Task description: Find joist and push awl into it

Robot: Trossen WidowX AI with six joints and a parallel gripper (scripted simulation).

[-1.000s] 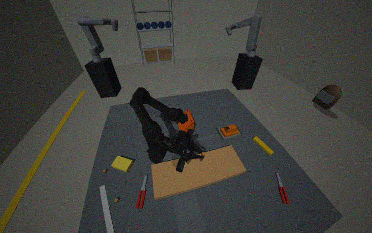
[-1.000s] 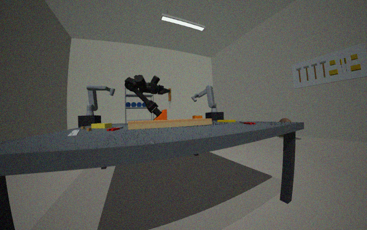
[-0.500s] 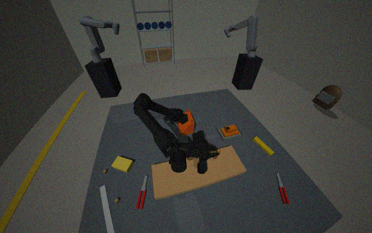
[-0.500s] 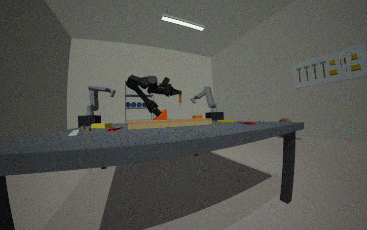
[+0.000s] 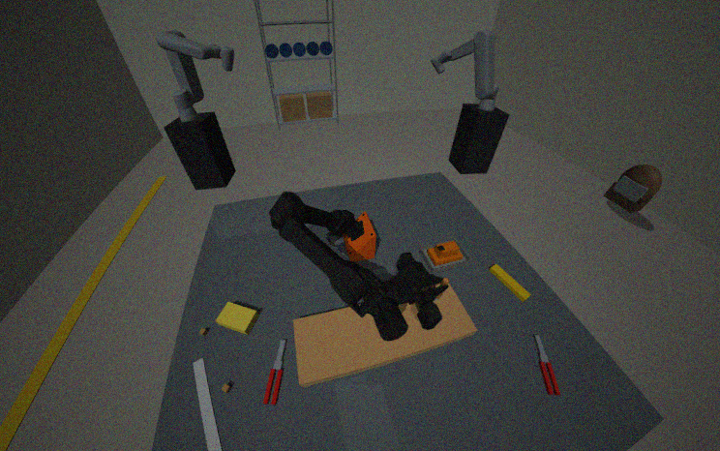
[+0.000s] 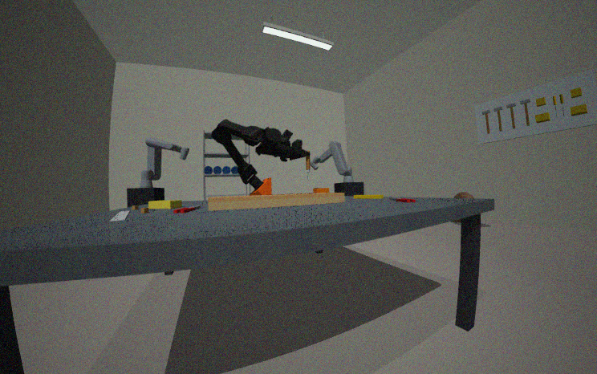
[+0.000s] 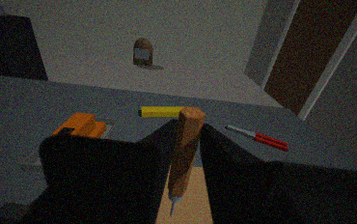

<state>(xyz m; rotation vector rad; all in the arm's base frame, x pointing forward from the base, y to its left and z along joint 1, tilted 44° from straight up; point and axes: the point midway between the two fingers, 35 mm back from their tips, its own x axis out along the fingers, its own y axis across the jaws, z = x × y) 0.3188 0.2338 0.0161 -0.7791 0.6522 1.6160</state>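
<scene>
Right now my gripper tip is 10 mm to the left of the awl and 60 mm above it. The rest, counted from my gripper tip: orange stud finder: 230 mm behind, 130 mm to the left, 160 mm below; then indicator window: 230 mm behind, 110 mm to the left, 140 mm below; then grey tray: 230 mm behind, 140 mm to the left, 190 mm below.
</scene>
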